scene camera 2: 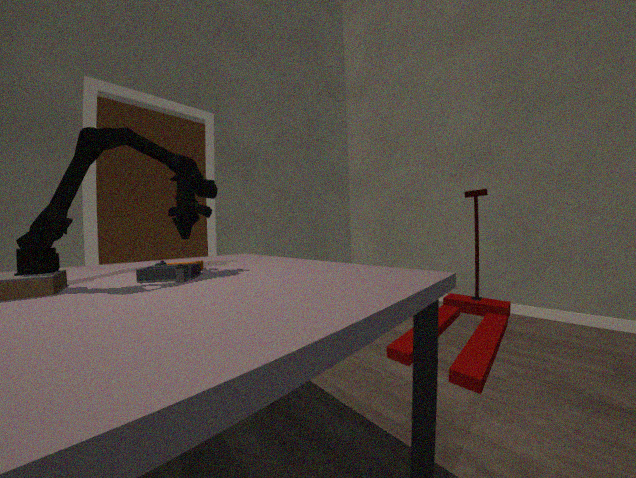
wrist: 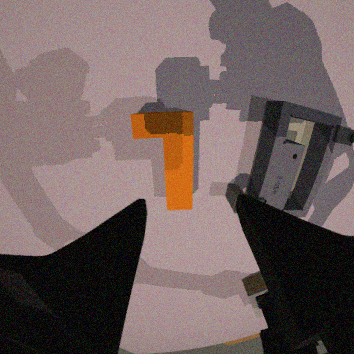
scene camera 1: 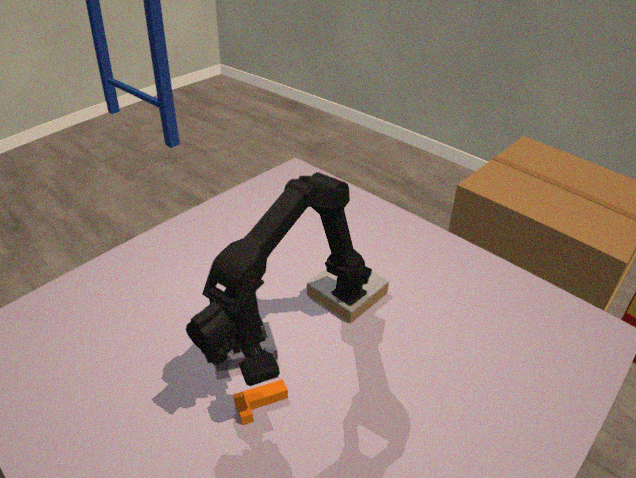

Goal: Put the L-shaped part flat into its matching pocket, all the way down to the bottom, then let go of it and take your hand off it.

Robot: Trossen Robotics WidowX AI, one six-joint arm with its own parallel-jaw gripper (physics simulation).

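Seen in the pictures: gripper, fingertip midpoint: (scene camera 2: pixel 185 239) (wrist: pixel 191 203); arm's base, origin of the base link: (scene camera 2: pixel 37 272) (scene camera 1: pixel 349 293).
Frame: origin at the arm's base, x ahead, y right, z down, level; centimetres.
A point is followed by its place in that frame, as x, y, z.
Note:
The orange L-shaped part (scene camera 1: pixel 267 394) @(33.7, -7.3, 1.2) (scene camera 2: pixel 192 263) @(36.6, -3.6, 1.5) (wrist: pixel 179 175) @(33.4, -6.2, 1.2) lies flat on the table. In the wrist view its long leg points toward my fingers, its short leg points left at the far end, and a shadow crosses it. The grey fixture (scene camera 2: pixel 159 273) @(25.1, 10.4, 2.0) (wrist: pixel 285 167) @(29.4, 5.3, 0.6) with the L-shaped pocket stands right of the part in the wrist view; its pale pocket floor shows partly. In scene camera 1 my arm and gripper hide most of it. My gripper (scene camera 1: pixel 257 365) @(35.0, -5.0, -7.1) (scene camera 2: pixel 185 237) @(35.0, -5.0, -7.1) (wrist: pixel 191 203) @(35.0, -5.0, -7.1) is partly open and empty, well above the table, with the part below and ahead between the fingertips.
Small dark knobs stand at the fixture's sides in the wrist view. The arm's base block (scene camera 1: pixel 377 287) @(-6.4, -3.8, -0.1) (scene camera 2: pixel 56 283) @(4.6, 7.6, 2.1) stands on the pink table (scene camera 1: pixel 462 334) @(-11.5, -26.9, 4.2) (scene camera 2: pixel 257 318) @(32.0, 54.1, 4.2). A cardboard box (scene camera 1: pixel 544 205), blue frame (scene camera 1: pixel 163 87) and red pallet jack (scene camera 2: pixel 480 349) stand beyond the table.

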